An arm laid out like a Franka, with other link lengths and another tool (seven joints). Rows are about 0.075 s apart.
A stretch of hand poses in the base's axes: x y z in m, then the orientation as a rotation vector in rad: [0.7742, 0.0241, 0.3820, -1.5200, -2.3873, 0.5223]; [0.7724, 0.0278, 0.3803, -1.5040, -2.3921, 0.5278]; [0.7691, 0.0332, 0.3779, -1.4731, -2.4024, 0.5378]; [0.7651, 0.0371, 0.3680, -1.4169, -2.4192, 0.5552]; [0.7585, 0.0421, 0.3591, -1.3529, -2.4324, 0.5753]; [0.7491, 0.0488, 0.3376, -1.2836, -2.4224, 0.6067]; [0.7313, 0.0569, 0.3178, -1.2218, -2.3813, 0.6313]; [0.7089, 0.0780, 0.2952, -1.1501, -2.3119, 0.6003]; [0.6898, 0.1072, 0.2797, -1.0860, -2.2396, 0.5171]
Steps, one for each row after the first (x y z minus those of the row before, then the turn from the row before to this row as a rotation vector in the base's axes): [-0.0018, 0.0037, -0.0017, 0.0006, 0.0061, 0.0107]; [-0.0033, 0.0054, -0.0024, 0.0011, 0.0107, 0.0213]; [-0.0040, 0.0039, -0.0099, 0.0025, 0.0200, 0.0380]; [-0.0066, 0.0050, -0.0089, 0.0034, 0.0263, 0.0410]; [-0.0094, 0.0067, -0.0215, 0.0018, 0.0475, 0.0350]; [-0.0178, 0.0081, -0.0198, 0.0095, 0.0662, 0.0162]; [-0.0224, 0.0211, -0.0226, 0.0557, 0.0852, -0.0014]; [-0.0191, 0.0292, -0.0155, 0.0913, 0.0751, -0.0174]
